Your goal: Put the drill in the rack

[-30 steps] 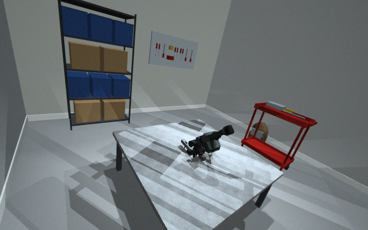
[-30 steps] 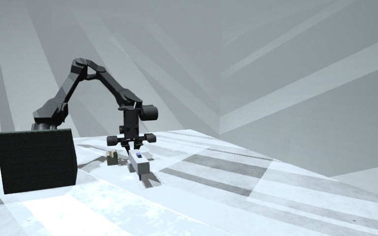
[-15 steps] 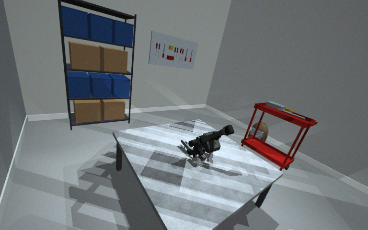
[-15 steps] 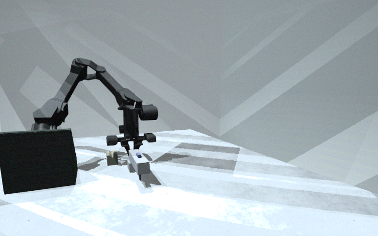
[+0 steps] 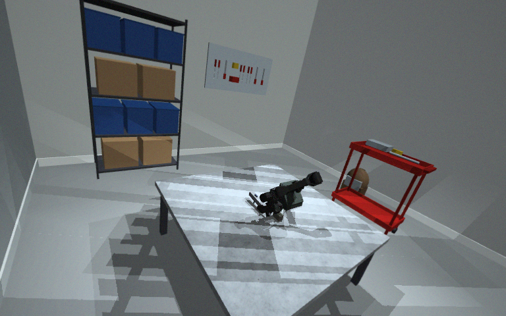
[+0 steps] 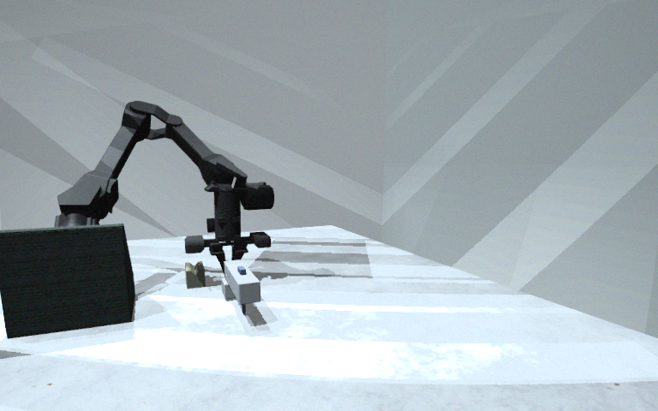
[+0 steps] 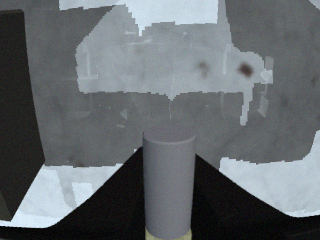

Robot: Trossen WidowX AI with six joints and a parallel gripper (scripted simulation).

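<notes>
The rack lies 80 mm behind my gripper tip, 20 mm to the left of it and 10 mm above it. Round my gripper tip: grey holder block: 140 mm to the right, 40 mm above, 10 mm ahead.
</notes>
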